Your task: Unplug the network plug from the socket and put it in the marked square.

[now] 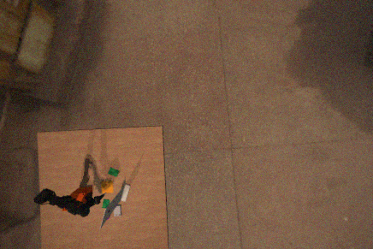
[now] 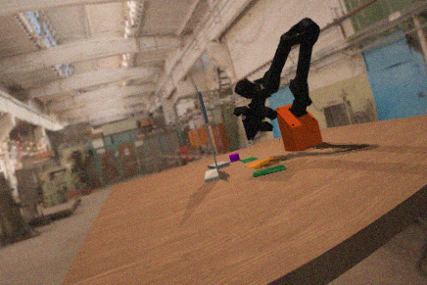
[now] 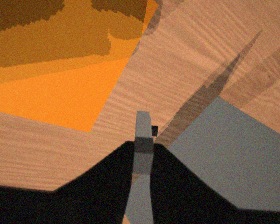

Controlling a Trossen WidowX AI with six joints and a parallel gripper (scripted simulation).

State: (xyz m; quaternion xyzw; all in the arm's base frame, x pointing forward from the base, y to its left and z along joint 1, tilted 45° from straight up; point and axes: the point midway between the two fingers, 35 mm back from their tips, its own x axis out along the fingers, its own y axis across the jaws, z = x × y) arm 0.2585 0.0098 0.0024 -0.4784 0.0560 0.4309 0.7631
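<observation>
Right now my gripper tip is 30 mm past the orange marked square, 20 mm to the right of it and 90 mm above it. Round my gripper tip: grey network plug: right at my gripper tip; then purple block: 40 mm behind, 260 mm to the right, 80 mm below; then thin upright panel: 140 mm ahead, 50 mm to the right, 60 mm above.
</observation>
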